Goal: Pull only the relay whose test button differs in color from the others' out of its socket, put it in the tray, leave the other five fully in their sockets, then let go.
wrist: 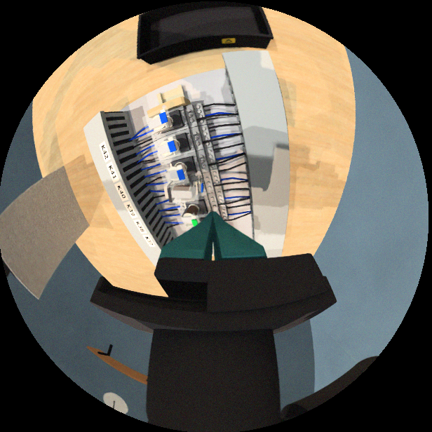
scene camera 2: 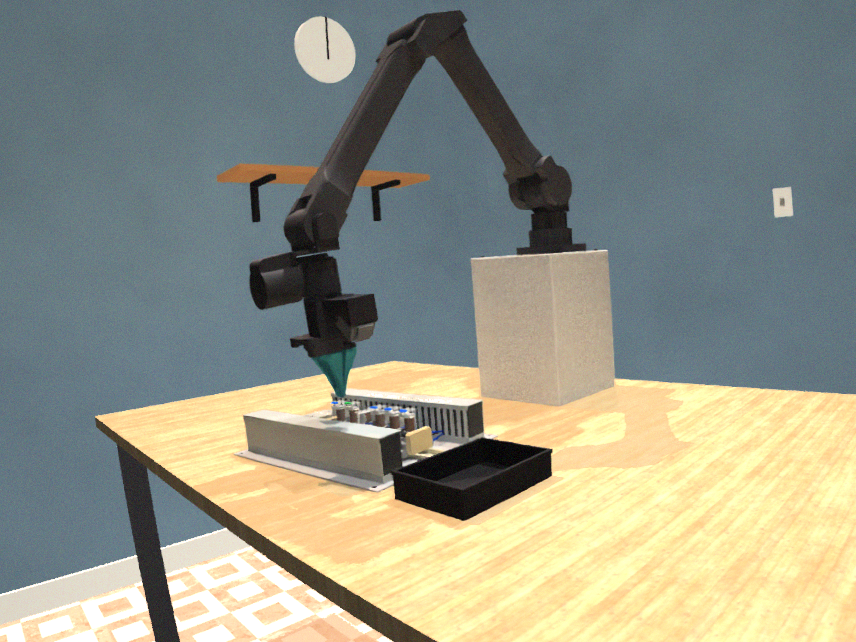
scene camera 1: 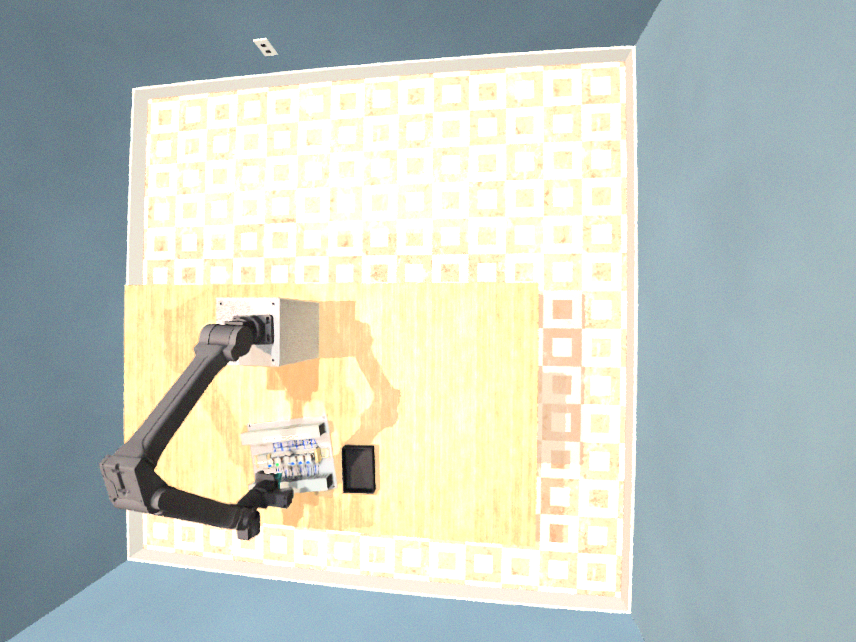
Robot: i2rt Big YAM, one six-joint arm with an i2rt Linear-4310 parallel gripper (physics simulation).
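Places are measured from the arm's base along level axes (x ahead, y left, z up), in centimetres.
Where they show: gripper, fingertip midpoint: [scene camera 2: 341, 396] [scene camera 1: 280, 473]; arm's base, origin of the base link: [scene camera 2: 551, 253] [scene camera 1: 254, 329].
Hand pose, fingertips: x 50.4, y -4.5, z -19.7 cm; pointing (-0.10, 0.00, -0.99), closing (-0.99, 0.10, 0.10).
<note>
Each offset is from my fingertips to the centre of the thing. "*": to the spot under its first point.
The relay with the green test button {dx -3.1, dy -2.1, dz -3.9 cm} [wrist: 195, 222] [scene camera 2: 348, 404] [scene camera 1: 277, 465] stands in the row, close beside my fingertips. My gripper [wrist: 212, 217] [scene camera 2: 340, 395] is shut and empty, its teal fingertips together low over that end of the row. Three blue-button relays [wrist: 163, 118] [wrist: 171, 146] [wrist: 180, 174] stand upright toward the tray end. Between them and the green-button relay, another relay [wrist: 182, 191] looks tipped over, its blue button facing the terminal strip. The last relay {dx -2.7, dy -4.9, dz -3.9 cm} [scene camera 2: 335, 403] is hidden by the fingers in the wrist view. The black tray {* dx +8.2, dy +28.7, dz -6.8 cm} [scene camera 2: 442, 498] [wrist: 200, 49] holds no relay.
A slotted wire duct {dx -12.5, dy -1.2, dz -5.4 cm} [scene camera 2: 442, 402] with labels and a plain grey duct {dx +6.0, dy +1.1, dz -5.4 cm} [scene camera 2: 318, 442] [wrist: 256, 100] flank the row. A beige end block {dx -4.7, dy +11.4, dz -6.2 cm} [scene camera 2: 419, 440] [wrist: 172, 97] stands at the tray end. The arm's pedestal [scene camera 2: 515, 324] rises behind the panel.
</note>
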